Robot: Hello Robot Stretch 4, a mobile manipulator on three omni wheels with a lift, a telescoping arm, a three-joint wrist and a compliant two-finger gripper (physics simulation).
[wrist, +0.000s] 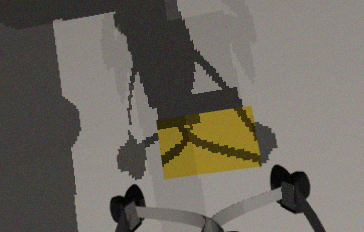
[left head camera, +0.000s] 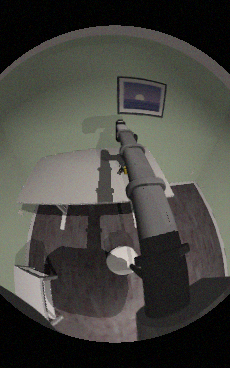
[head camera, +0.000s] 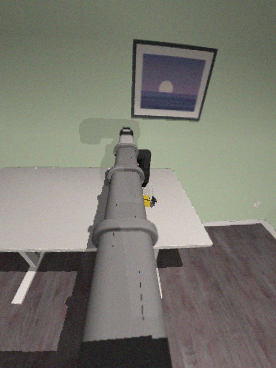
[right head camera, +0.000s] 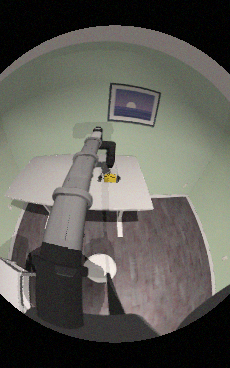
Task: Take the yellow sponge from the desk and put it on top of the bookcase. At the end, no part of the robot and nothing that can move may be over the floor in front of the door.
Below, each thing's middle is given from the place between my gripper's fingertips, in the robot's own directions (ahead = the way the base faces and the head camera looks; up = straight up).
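Labels:
Yellow sponge (wrist: 225, 140): 5 cm ahead of my gripper, 1 cm to the right of it, 2 cm below it. Framed picture (head camera: 169, 81): 22 cm to the right of my gripper, 56 cm ahead of it, 60 cm above it.

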